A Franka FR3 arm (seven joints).
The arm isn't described. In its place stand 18 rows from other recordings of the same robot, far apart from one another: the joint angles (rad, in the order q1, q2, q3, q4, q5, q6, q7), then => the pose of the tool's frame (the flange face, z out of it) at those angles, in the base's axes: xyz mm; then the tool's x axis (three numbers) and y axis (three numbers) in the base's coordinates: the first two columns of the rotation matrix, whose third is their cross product.
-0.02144 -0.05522 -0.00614 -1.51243 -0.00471 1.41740 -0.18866 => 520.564 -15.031 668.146 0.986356 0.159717 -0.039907 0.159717 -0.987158 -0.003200
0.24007 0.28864 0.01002 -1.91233 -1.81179 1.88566 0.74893 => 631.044 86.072 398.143 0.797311 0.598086 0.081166 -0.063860 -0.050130 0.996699
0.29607 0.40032 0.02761 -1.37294 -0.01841 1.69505 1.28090 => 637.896 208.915 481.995 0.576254 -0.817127 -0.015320 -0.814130 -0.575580 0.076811
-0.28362 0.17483 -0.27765 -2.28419 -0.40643 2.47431 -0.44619 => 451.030 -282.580 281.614 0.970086 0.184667 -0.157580 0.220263 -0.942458 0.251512
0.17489 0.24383 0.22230 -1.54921 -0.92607 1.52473 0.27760 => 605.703 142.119 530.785 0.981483 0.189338 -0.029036 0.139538 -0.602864 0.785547
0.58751 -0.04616 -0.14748 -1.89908 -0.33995 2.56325 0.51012 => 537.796 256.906 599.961 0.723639 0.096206 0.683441 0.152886 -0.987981 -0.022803
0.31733 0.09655 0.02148 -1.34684 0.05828 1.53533 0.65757 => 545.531 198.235 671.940 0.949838 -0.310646 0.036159 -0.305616 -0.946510 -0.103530
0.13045 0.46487 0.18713 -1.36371 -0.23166 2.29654 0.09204 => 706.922 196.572 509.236 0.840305 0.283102 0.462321 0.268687 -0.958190 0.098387
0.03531 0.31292 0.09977 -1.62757 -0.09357 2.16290 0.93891 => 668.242 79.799 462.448 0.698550 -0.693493 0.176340 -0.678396 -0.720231 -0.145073
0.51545 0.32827 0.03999 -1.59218 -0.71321 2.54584 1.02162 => 593.970 373.981 513.589 0.687220 -0.012500 0.726341 0.011391 -0.999544 -0.027979
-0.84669 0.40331 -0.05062 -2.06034 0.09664 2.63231 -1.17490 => 379.097 -477.476 253.490 0.972886 0.207490 0.102177 0.192607 -0.971420 0.138729
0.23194 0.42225 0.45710 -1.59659 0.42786 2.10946 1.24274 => 540.657 416.658 429.296 0.644514 -0.582629 -0.495122 -0.741321 -0.634728 -0.218089
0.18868 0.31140 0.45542 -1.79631 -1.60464 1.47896 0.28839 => 573.703 251.963 448.335 0.818579 0.530188 -0.220972 0.219005 0.067556 0.973382
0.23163 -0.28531 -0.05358 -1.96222 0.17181 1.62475 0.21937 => 453.428 96.402 590.917 0.994730 -0.044469 -0.092387 -0.059657 -0.983849 -0.168769
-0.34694 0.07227 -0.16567 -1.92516 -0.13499 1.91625 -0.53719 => 491.104 -285.516 445.890 0.987647 0.069474 -0.140453 0.080272 -0.994116 0.072734
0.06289 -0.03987 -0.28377 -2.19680 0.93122 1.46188 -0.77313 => 469.422 -10.835 409.060 0.960593 0.275275 0.038523 0.150569 -0.398831 -0.904579
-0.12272 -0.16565 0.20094 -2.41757 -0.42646 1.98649 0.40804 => 440.606 8.293 357.974 0.981023 -0.138870 -0.135312 -0.066061 -0.895509 0.440112
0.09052 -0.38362 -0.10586 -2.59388 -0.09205 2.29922 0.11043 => 412.878 -7.562 394.337 0.994100 -0.060184 0.090242 -0.062621 -0.997739 0.024417
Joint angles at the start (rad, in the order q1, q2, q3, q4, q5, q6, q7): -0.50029, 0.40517, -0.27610, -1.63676, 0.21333, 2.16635, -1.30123
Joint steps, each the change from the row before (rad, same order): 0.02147, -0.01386, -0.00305, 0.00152, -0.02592, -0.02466, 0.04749; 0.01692, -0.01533, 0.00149, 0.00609, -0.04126, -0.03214, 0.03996; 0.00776, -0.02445, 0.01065, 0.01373, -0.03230, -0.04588, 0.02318; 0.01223, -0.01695, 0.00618, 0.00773, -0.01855, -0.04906, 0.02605; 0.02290, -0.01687, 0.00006, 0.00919, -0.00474, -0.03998, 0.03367; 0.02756, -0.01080, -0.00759, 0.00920, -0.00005, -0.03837, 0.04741; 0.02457, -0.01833, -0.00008, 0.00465, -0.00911, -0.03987, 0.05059; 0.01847, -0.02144, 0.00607, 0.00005, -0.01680, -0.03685, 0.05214; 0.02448, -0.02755, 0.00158, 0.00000, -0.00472, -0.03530, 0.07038; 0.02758, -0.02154, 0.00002, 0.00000, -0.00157, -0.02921, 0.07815; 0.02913, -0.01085, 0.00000, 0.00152, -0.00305, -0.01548, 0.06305; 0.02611, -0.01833, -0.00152, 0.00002, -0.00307, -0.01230, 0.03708; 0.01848, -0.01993, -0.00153, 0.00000, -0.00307, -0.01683, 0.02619
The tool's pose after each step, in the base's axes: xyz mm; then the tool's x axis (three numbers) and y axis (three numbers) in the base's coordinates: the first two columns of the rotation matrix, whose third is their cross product. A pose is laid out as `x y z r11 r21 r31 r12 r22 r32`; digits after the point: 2 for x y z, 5 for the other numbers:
511.78 -443.35 411.23 0.90132 0.42109 0.10151 0.41142 -0.90556 0.10338
516.33 -432.89 420.82 0.90458 0.42014 0.07227 0.41251 -0.90541 0.10032
519.59 -422.07 438.24 0.90160 0.42915 0.05424 0.42305 -0.90097 0.09637
522.26 -410.12 447.87 0.90272 0.42862 0.03729 0.42514 -0.90197 0.07553
527.77 -395.42 459.35 0.90647 0.42090 0.03406 0.41848 -0.90618 0.06084
532.78 -381.86 467.44 0.91748 0.39670 0.02927 0.39536 -0.91753 0.04267
536.56 -366.03 477.64 0.92665 0.37543 0.01938 0.37485 -0.92667 0.02781
538.32 -350.82 487.56 0.93532 0.35377 0.00433 0.35364 -0.93521 0.01778
539.71 -333.58 501.49 0.94978 0.31290 0.00263 0.31287 -0.94976 0.00850
542.42 -315.91 512.14 0.96430 0.26482 0.00070 0.26482 -0.96430 -0.00079
548.09 -298.89 518.12 0.97255 0.23270 -0.00193 0.23269 -0.97255 -0.00320
550.64 -284.00 528.18 0.97523 0.22119 0.00306 0.22119 -0.97523 -0.00061
549.78 -273.06 538.68 0.97708 0.21280 0.00622 0.21281 -0.97709 -0.00062

